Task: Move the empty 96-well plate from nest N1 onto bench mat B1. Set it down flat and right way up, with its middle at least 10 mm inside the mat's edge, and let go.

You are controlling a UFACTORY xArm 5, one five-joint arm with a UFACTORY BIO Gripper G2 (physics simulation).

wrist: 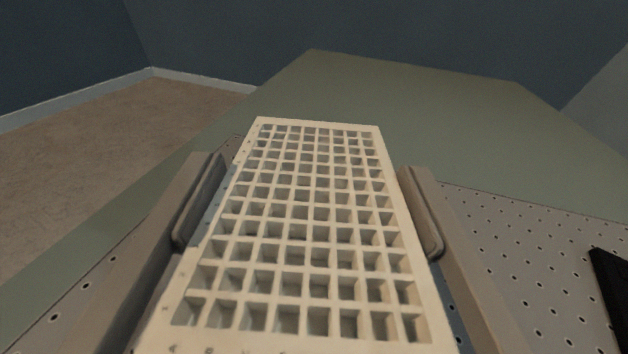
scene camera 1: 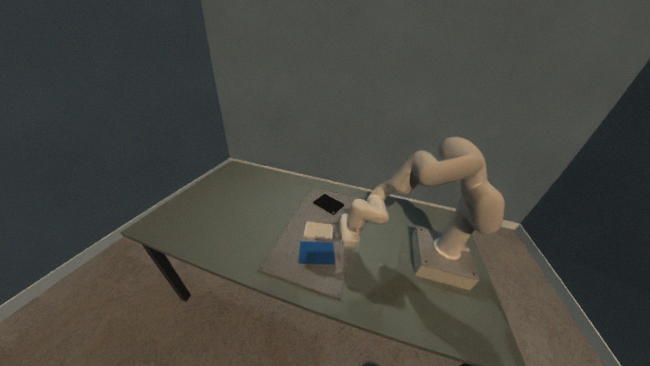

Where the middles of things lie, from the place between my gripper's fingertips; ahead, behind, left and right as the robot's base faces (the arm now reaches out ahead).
Labels:
Right now the blue bench mat B1 (scene camera 1: 310,252) is 20 mm behind my hand, 20 mm to the left of it and 140 mm below it. Also, from my hand: cream 96-well plate (wrist: 308,236): 10 mm behind.

